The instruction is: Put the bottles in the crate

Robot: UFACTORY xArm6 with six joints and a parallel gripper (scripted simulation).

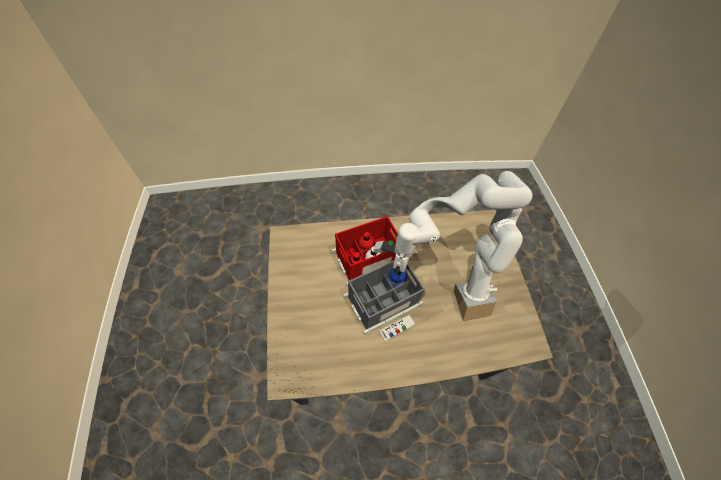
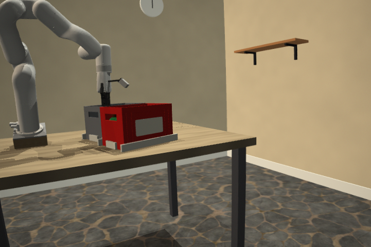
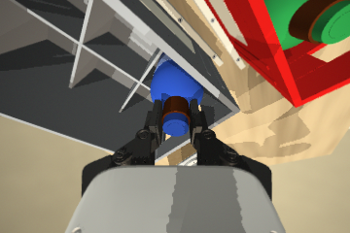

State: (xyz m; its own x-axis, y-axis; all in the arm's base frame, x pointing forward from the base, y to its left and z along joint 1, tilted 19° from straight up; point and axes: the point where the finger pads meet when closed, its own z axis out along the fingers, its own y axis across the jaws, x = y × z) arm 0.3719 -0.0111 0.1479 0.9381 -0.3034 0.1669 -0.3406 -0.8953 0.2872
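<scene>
The blue bottle lies 7 cm below my hand. The rest, counted from my hand: green-label bottle: 14 cm to the right, 10 cm below, 3 cm ahead; then white-label bottle: 11 cm to the right, 11 cm ahead, 10 cm below; then grey crate: 10 cm below, 8 cm to the left, 5 cm ahead.
</scene>
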